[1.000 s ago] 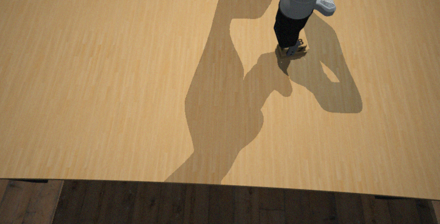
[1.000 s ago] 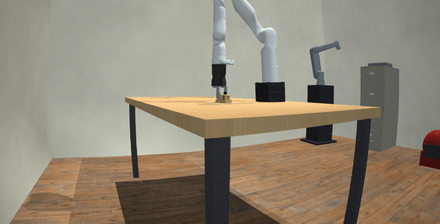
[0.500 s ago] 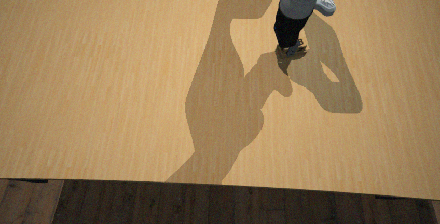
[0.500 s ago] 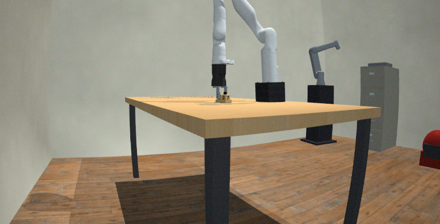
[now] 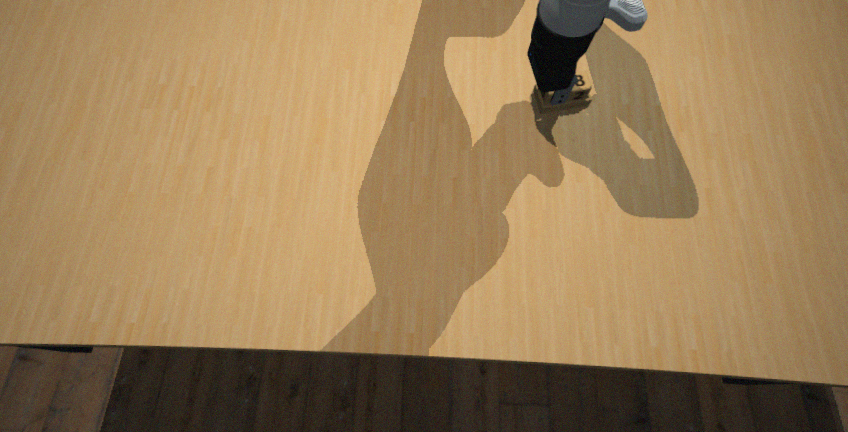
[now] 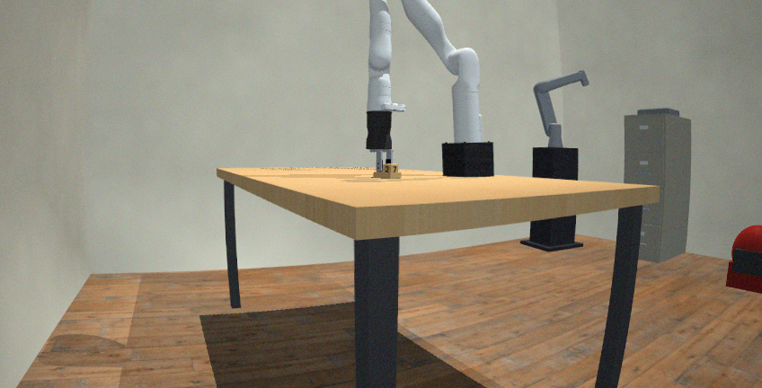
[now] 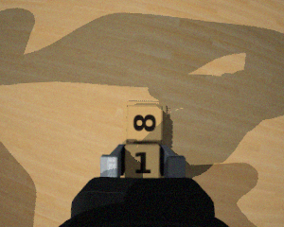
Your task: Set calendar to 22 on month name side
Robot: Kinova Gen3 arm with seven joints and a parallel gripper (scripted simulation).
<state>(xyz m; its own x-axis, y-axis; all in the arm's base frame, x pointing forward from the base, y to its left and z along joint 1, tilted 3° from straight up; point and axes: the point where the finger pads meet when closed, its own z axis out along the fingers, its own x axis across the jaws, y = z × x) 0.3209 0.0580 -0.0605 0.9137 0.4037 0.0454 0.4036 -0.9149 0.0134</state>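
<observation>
Right now the wooden calendar tray is 30 mm below my hand, 10 mm to the left of it and 10 mm behind it. The rest, counted from my hand: wooden number cube (30 mm to the left, 10 mm below, 10 mm behind).
</observation>
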